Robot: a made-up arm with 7 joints.
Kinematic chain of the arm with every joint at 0, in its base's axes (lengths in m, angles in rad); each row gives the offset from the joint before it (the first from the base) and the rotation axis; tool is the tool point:
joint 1: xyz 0 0 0.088 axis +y
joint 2: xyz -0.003 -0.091 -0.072 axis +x
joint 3: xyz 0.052 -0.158 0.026 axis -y
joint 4: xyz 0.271 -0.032 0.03 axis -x
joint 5: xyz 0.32 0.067 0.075 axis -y
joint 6: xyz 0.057 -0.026 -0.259 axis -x
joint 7: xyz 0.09 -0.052 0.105 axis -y
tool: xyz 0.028 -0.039 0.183
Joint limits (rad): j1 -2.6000..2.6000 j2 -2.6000..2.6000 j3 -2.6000..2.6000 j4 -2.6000..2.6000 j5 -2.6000..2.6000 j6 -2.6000..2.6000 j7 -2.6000..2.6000
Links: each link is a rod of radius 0.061 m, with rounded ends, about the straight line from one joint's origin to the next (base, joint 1, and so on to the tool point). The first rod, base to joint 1, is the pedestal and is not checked.
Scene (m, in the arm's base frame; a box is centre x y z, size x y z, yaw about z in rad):
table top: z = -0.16
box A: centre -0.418 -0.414 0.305 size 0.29 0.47 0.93 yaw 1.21
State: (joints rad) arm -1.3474 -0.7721 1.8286 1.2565 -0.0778 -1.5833 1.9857
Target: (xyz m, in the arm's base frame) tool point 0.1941 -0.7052 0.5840
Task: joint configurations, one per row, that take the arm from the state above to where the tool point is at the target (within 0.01 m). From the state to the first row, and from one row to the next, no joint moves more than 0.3 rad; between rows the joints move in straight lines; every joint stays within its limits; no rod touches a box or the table.
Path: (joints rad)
1: -1.0791 -0.7631 1.8792 1.1588 -0.2036 -1.6312 1.9916
2: -0.8108 -0.7542 1.9297 1.0611 -0.3295 -1.6791 1.9975
3: -0.5425 -0.7452 1.9803 0.9634 -0.4553 -1.7271 2.0035
4: -0.2742 -0.7362 2.0309 0.8657 -0.5811 -1.7750 2.0094
5: -0.0058 -0.7272 2.0814 0.7680 -0.7069 -1.8229 2.0153
6: 0.2625 -0.7183 2.1320 0.6703 -0.8328 -1.8708 2.0212
7: 0.5308 -0.7093 2.1826 0.5726 -0.9586 -1.9188 2.0272
8: 0.7991 -0.7003 2.2331 0.4749 -1.0844 -1.9667 2.0331
9: 0.5126 -0.4882 1.9935 0.6140 -0.8132 -1.9232 2.0193
10: 0.2261 -0.2760 1.7538 0.7530 -0.5420 -1.8798 2.0055
11: -0.0603 -0.0638 1.5141 0.8921 -0.2708 -1.8363 1.9917
12: -0.3468 0.1483 1.2744 1.0312 0.0005 -1.7929 1.9779
13: -0.6333 0.3605 1.0347 1.1703 0.2717 -1.7495 1.9641

